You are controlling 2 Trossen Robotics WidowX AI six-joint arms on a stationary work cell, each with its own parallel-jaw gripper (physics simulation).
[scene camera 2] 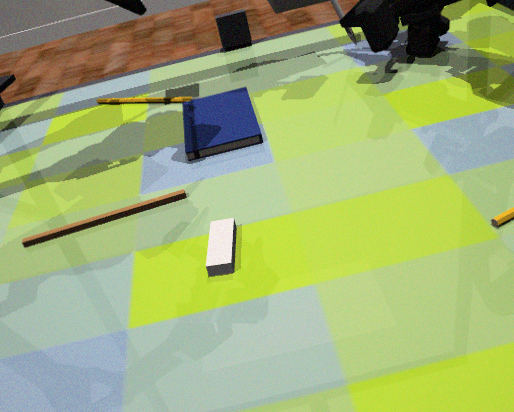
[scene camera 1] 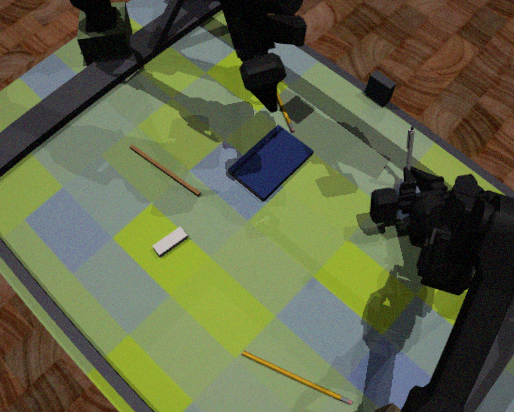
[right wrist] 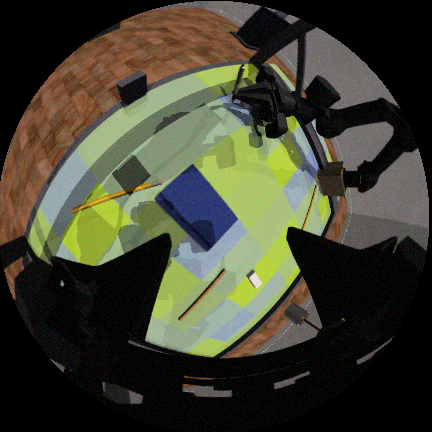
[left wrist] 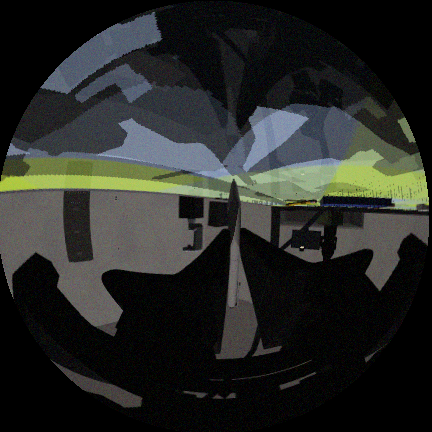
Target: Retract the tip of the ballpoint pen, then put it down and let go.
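Observation:
The ballpoint pen is thin and grey. My left gripper is shut on it above the mat, near the table edge. In the left wrist view the pen runs lengthwise between the fingers, with its tapered end pointing away from the gripper. In scene camera 1 it sticks out past the fingertips. Whether the writing tip is out is too small to tell. My right gripper is open and empty, above the mat near the blue book, apart from the pen.
A blue book lies mid-mat, with a yellow pencil beside it. A brown stick, a white eraser and another pencil lie farther off. A dark block stands at the edge.

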